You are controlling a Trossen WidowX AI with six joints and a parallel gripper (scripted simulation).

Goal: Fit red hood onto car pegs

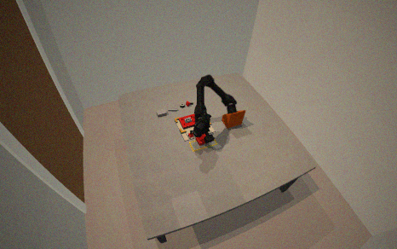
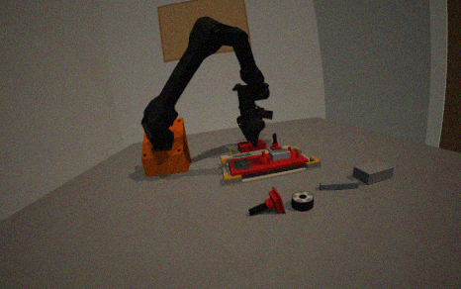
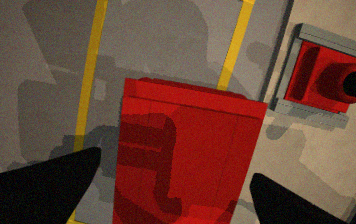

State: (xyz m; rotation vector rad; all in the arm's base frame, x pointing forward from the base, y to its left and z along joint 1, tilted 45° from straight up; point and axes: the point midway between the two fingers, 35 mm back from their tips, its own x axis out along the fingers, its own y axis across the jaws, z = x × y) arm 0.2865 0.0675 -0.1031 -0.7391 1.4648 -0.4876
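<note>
Right now the red hood is right at my gripper tip. Round my gripper tip: black wheel 5 cm ahead, 40 cm to the right, 1 cm below; then grey engine block 5 cm ahead, 19 cm to the right, 1 cm above; then jig 3 cm ahead, 17 cm to the right, 1 cm below.
</note>
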